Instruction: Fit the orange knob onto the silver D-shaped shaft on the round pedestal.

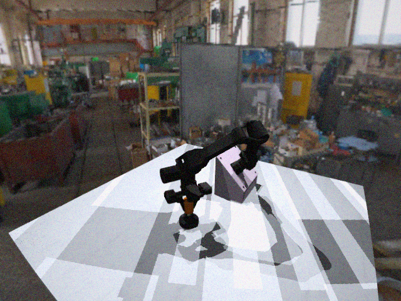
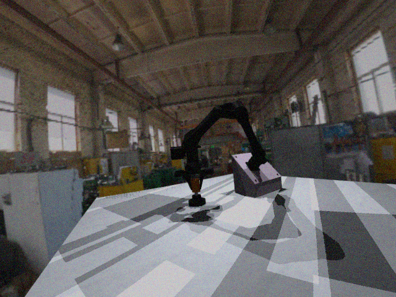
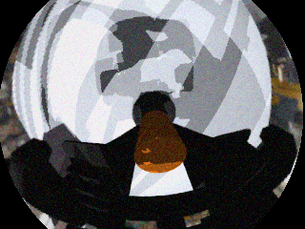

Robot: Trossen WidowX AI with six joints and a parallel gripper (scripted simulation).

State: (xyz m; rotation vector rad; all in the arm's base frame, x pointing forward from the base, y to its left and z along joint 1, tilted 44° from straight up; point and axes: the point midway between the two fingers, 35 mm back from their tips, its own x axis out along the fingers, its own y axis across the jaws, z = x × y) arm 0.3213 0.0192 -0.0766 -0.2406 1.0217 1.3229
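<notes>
The orange knob lies 3 cm above my gripper tip. Also, from my gripper tip: round black pedestal (4 cm below).
</notes>
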